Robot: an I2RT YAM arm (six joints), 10 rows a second.
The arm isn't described. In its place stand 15 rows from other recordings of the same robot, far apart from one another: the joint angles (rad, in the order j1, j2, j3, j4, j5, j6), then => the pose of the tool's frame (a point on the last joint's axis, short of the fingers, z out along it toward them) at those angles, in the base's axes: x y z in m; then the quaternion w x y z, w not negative.
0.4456, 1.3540, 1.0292, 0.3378, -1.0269, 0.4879 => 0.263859 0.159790 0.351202 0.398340 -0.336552 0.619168 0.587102
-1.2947, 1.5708, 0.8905, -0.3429, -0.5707, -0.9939 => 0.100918 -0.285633 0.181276 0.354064 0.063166 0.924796 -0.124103
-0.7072, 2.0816, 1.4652, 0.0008, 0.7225, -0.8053 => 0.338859 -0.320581 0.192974 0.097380 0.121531 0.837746 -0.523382
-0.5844, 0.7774, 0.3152, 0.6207, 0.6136, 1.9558 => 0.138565 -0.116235 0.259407 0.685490 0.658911 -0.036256 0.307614
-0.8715, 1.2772, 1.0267, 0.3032, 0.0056, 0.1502 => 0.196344 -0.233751 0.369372 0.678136 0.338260 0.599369 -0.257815
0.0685, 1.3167, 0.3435, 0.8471, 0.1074, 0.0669 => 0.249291 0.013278 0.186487 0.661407 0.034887 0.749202 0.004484
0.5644, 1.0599, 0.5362, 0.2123, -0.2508, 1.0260 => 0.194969 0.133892 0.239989 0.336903 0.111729 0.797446 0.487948
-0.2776, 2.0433, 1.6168, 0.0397, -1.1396, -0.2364 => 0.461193 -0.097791 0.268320 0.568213 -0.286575 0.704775 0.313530
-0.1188, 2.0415, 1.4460, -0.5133, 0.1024, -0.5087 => 0.421553 -0.053982 0.163095 0.202112 -0.176830 0.956017 -0.117954
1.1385, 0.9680, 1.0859, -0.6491, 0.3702, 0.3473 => 0.095060 0.175282 0.365076 0.467629 -0.244394 0.822434 0.212598
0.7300, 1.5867, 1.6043, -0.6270, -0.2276, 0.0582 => 0.260835 0.244206 0.379564 0.385529 -0.339947 0.814398 0.269369
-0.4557, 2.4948, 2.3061, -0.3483, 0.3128, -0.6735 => 0.511745 -0.263008 0.230390 0.339937 -0.016813 0.862024 -0.375598
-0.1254, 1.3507, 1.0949, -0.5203, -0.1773, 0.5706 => 0.290878 -0.030340 0.290807 0.357922 0.281008 0.875097 0.164717
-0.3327, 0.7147, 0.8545, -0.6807, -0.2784, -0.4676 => 0.142730 -0.038968 0.324351 0.496239 -0.126269 0.855334 -0.078779
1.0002, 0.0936, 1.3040, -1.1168, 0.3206, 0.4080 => -0.047424 -0.094660 0.398668 0.625916 -0.081046 0.670135 0.390615
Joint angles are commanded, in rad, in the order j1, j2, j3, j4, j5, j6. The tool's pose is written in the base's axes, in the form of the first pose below.
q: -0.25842, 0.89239, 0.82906, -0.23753, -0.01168, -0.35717
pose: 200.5, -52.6, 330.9, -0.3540, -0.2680, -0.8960, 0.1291, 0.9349, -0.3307
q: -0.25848, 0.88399, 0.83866, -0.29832, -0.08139, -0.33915
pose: 197.1, -49.1, 329.6, -0.3673, -0.2459, -0.8970, 0.0621, 0.9558, -0.2874
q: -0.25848, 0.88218, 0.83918, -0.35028, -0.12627, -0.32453
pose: 195.0, -46.9, 324.9, -0.3961, -0.2225, -0.8908, 0.0156, 0.9684, -0.2488
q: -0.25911, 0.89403, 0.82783, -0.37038, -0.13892, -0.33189
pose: 196.6, -47.0, 316.8, -0.4296, -0.2200, -0.8758, -0.0079, 0.9708, -0.2399
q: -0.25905, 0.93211, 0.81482, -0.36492, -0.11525, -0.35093
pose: 203.9, -49.8, 305.7, -0.4746, -0.2275, -0.8503, -0.0076, 0.9670, -0.2545
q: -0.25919, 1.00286, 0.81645, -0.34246, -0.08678, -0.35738
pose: 217.7, -54.5, 294.4, -0.5209, -0.2224, -0.8241, 0.0008, 0.9653, -0.2611
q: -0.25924, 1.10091, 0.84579, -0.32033, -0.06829, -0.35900
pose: 237.0, -60.3, 285.5, -0.5629, -0.2133, -0.7985, 0.0028, 0.9656, -0.2600
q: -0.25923, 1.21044, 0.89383, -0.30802, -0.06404, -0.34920
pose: 258.9, -66.3, 277.2, -0.6015, -0.1937, -0.7750, -0.0002, 0.9702, -0.2424
